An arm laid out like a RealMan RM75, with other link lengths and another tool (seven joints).
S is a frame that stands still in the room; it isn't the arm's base.
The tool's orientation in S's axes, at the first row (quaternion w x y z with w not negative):
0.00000 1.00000 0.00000 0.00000
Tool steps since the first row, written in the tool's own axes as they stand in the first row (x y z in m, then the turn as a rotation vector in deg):
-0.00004 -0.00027 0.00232 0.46 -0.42 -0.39
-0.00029 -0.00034 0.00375 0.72 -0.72 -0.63
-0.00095 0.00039 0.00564 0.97 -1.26 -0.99
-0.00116 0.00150 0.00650 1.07 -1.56 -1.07
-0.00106 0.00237 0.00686 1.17 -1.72 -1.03
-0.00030 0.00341 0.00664 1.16 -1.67 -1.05
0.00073 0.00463 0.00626 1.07 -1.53 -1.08
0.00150 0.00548 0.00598 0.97 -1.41 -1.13
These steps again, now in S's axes. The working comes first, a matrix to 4 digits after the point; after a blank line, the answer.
The tool's axes in the first row as the columns of a matrix, in S's axes (used below as rounded here):
1.0000 0.0000 0.0000
0.0000 -1.0000 0.0000
0.0000 0.0000 -1.0000

-0.00004 0.00027 -0.00232 0.46 0.42 0.39
-0.00029 0.00034 -0.00375 0.72 0.72 0.63
-0.00095 -0.00039 -0.00564 0.97 1.26 0.99
-0.00116 -0.00150 -0.00650 1.07 1.56 1.07
-0.00106 -0.00237 -0.00686 1.17 1.72 1.03
-0.00030 -0.00341 -0.00664 1.16 1.67 1.05
0.00073 -0.00463 -0.00626 1.07 1.53 1.08
0.00150 -0.00548 -0.00598 0.97 1.41 1.13

